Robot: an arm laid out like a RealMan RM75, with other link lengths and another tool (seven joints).
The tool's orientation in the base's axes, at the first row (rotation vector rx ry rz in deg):
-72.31, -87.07, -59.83
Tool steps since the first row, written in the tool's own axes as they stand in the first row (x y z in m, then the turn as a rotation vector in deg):
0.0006, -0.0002, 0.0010, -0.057, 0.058, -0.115
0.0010, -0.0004, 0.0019, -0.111, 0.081, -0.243
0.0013, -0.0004, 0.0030, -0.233, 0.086, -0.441
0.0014, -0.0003, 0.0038, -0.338, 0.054, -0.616
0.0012, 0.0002, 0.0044, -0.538, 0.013, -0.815
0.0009, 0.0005, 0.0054, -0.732, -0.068, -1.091
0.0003, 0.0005, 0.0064, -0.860, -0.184, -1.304
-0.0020, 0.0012, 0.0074, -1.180, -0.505, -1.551
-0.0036, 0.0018, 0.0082, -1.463, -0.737, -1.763
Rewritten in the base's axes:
-0.0004, 0.0011, 0.0003, 0.076, -0.117, -0.021
-0.0007, 0.0020, 0.0004, 0.118, -0.250, -0.037
-0.0009, 0.0032, 0.0004, 0.157, -0.470, -0.102
-0.0009, 0.0040, 0.0003, 0.155, -0.669, -0.160
-0.0004, 0.0045, 0.0000, 0.156, -0.915, -0.302
-0.0002, 0.0055, -0.0005, 0.125, -1.240, -0.422
-0.0002, 0.0063, -0.0014, 0.047, -1.491, -0.497
0.0006, 0.0067, -0.0038, -0.212, -1.851, -0.762
0.0012, 0.0072, -0.0055, -0.389, -2.156, -0.995

